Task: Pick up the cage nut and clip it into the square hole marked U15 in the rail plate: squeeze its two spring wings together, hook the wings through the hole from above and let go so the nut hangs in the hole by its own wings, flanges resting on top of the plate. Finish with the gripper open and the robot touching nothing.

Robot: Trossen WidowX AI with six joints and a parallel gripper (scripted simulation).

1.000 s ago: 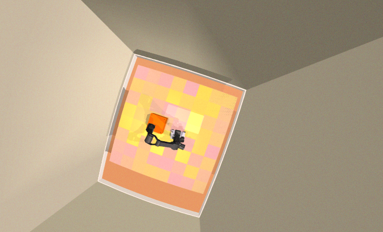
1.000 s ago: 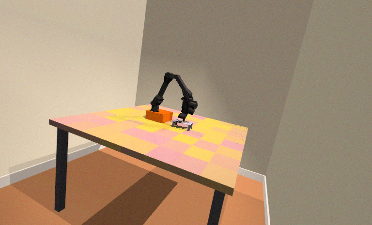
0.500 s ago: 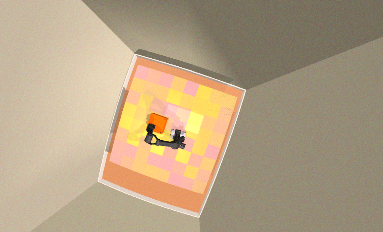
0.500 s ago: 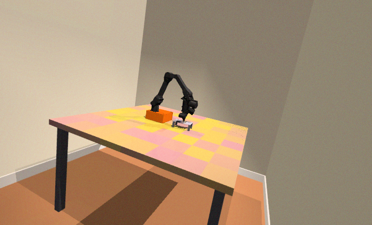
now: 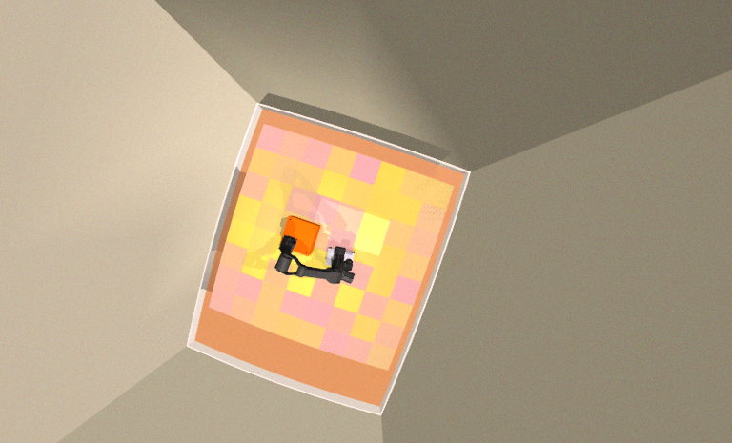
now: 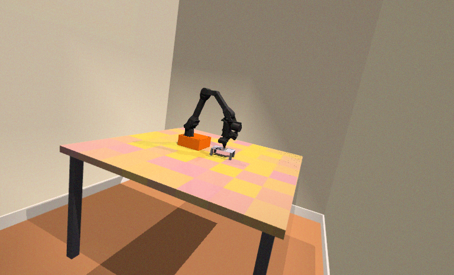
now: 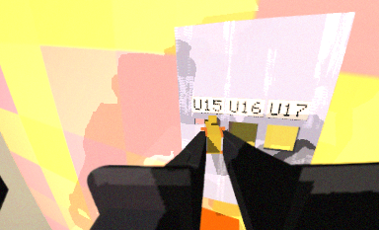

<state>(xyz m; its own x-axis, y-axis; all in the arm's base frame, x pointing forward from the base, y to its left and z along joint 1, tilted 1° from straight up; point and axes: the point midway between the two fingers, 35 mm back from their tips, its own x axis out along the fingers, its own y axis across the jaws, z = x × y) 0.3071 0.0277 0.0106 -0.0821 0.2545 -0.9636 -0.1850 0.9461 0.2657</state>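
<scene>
The cage nut lies 10 mm below my gripper tip.
</scene>
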